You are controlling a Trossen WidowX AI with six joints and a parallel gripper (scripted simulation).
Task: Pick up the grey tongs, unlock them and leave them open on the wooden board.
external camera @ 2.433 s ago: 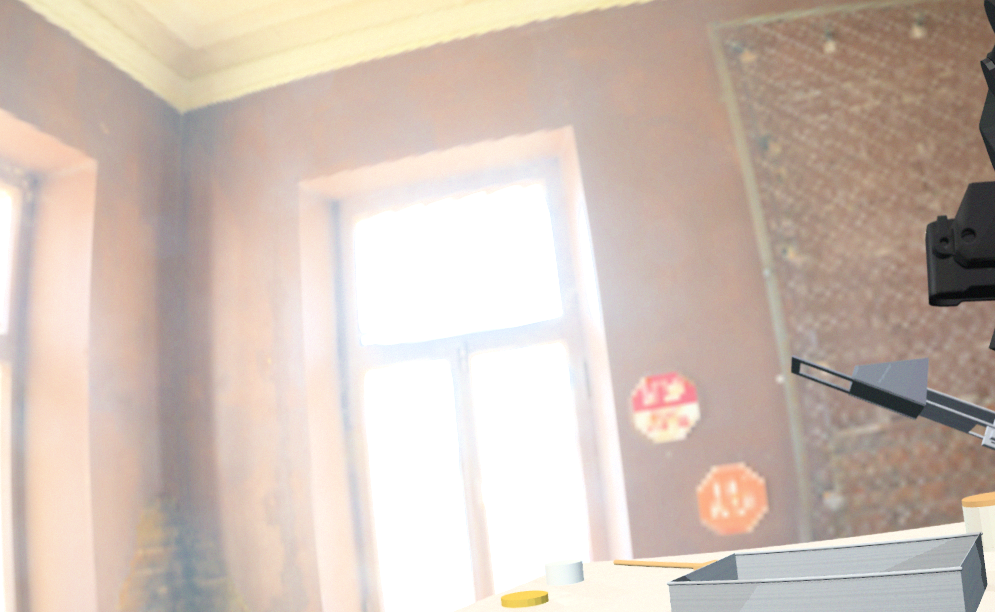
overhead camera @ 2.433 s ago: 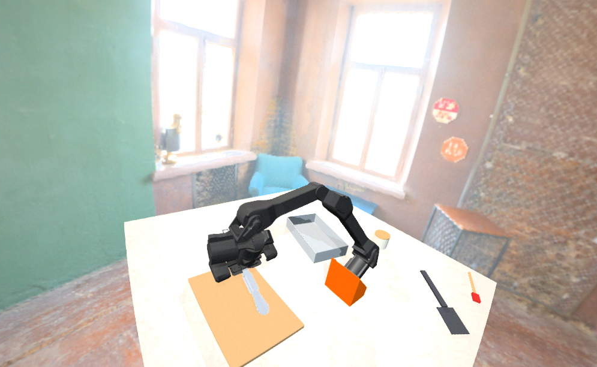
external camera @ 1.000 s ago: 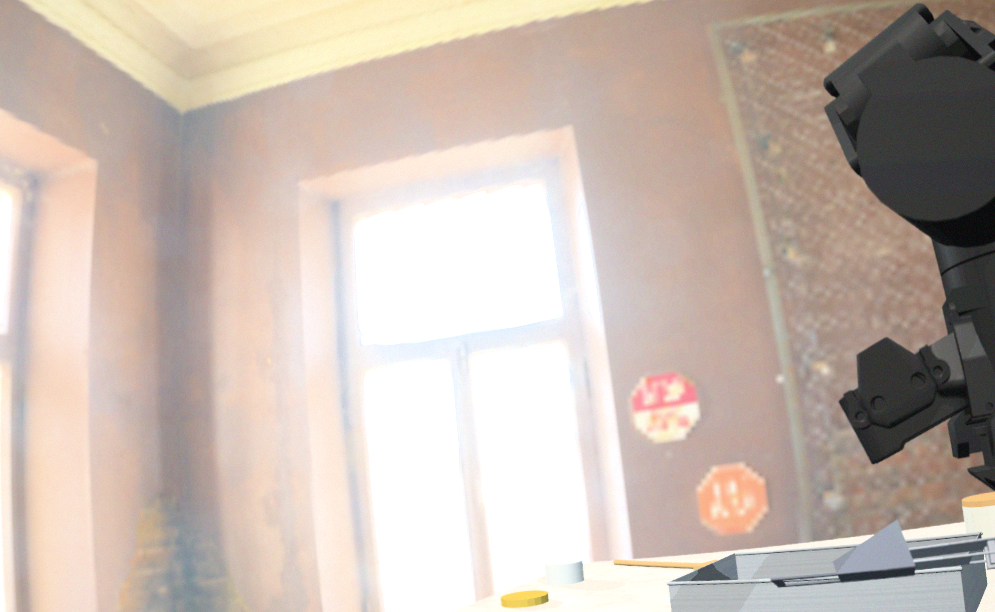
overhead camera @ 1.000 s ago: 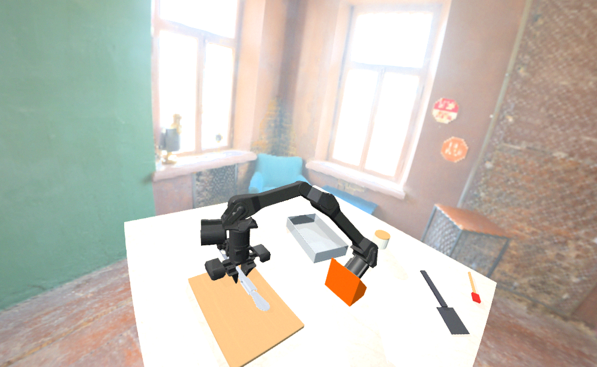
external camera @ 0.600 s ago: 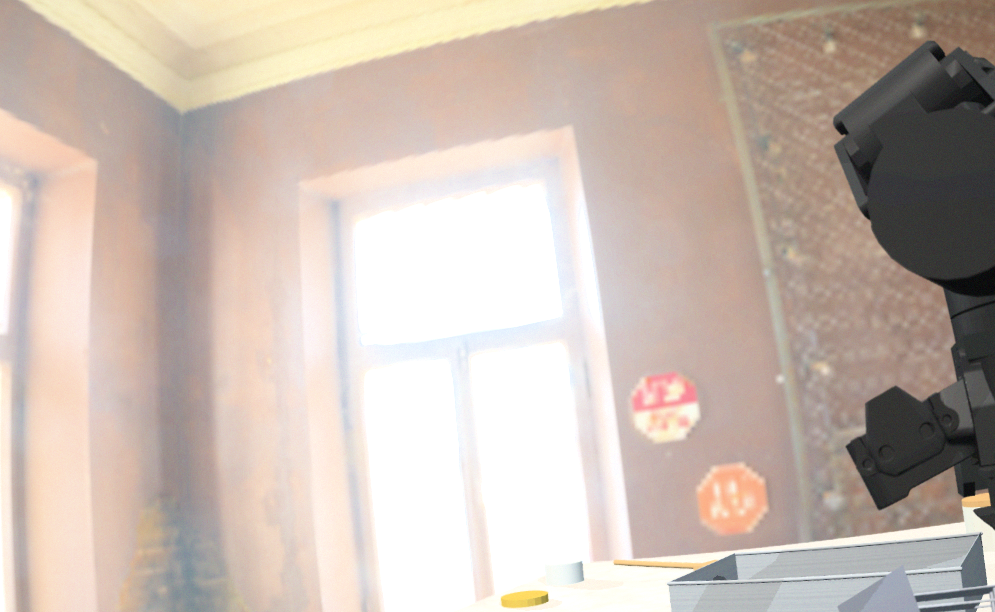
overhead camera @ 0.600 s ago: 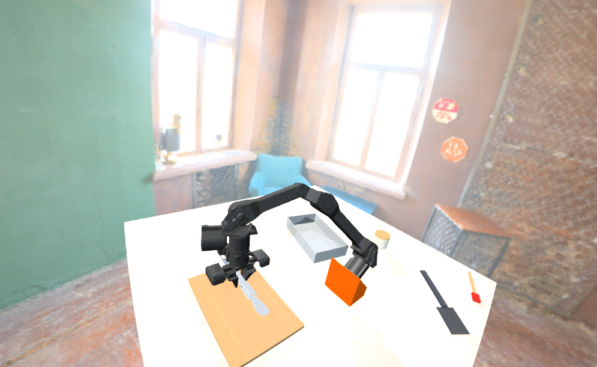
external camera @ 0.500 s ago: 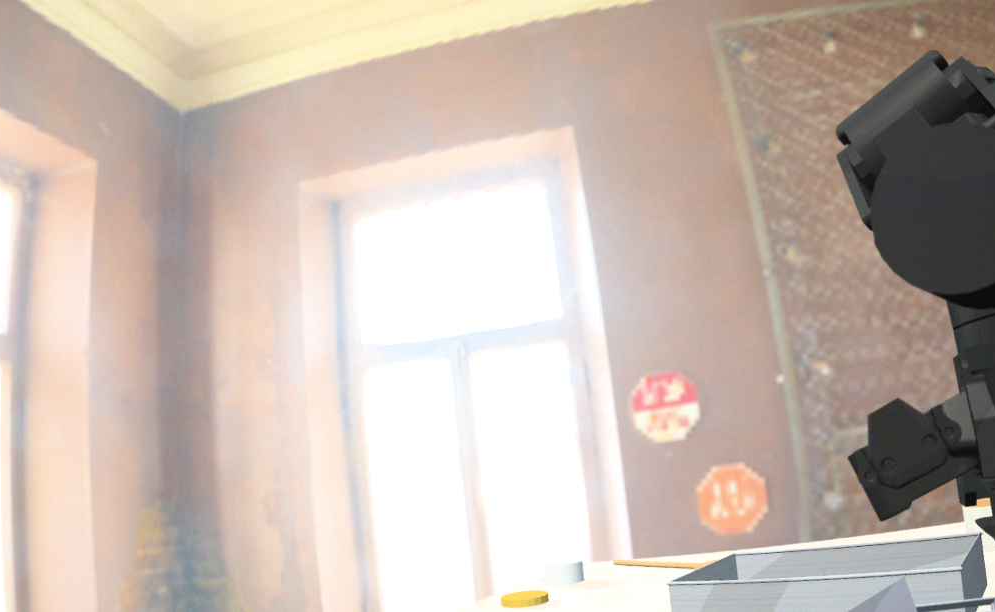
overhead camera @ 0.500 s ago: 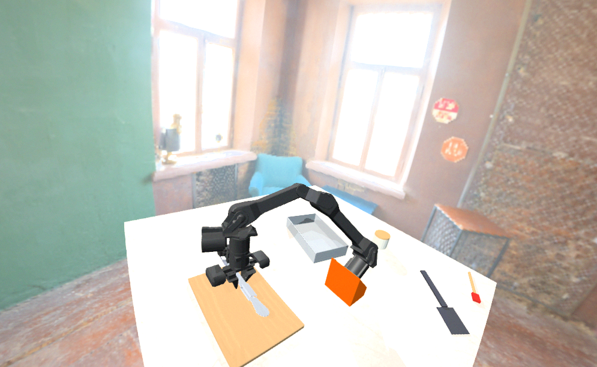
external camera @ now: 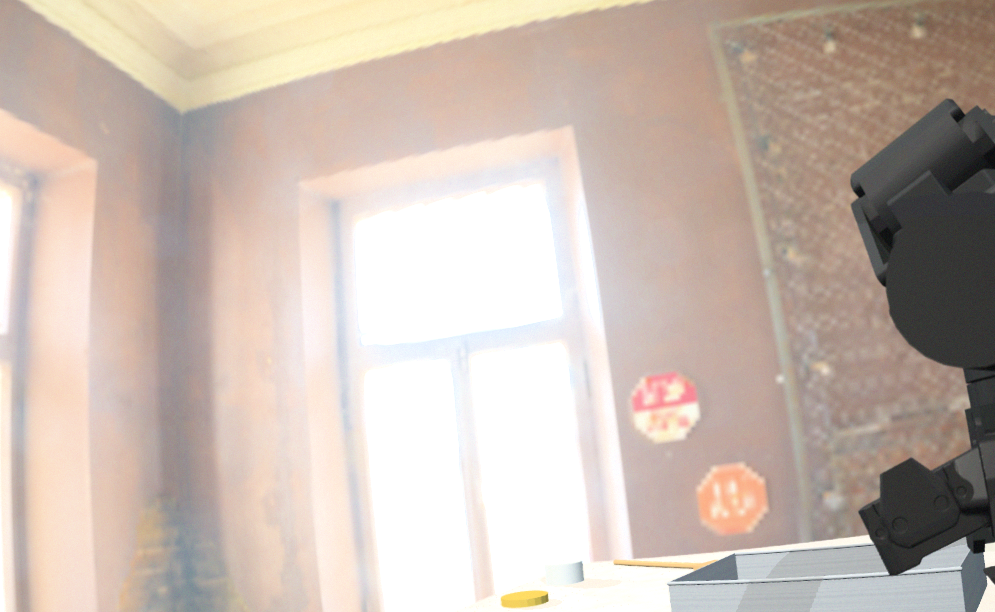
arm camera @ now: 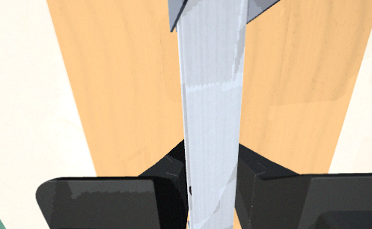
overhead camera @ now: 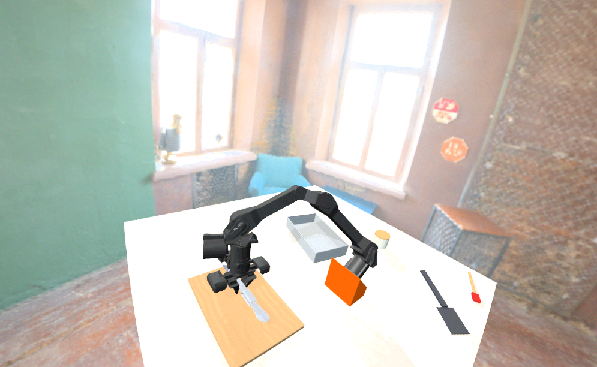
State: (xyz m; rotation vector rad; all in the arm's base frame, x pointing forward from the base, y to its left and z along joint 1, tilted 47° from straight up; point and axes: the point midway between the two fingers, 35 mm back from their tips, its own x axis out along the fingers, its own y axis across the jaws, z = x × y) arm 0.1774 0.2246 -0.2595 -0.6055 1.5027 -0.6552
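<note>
My gripper tip is 40 mm above the wooden board and 10 mm past it. The rest, counted from my gripper tip: dark spatula: 610 mm to the right, 470 mm behind, 50 mm below; then grey roasting tin: 480 mm to the right, 130 mm ahead, 20 mm below; then lidded jar: 740 mm to the right, 90 mm behind, 20 mm below.
</note>
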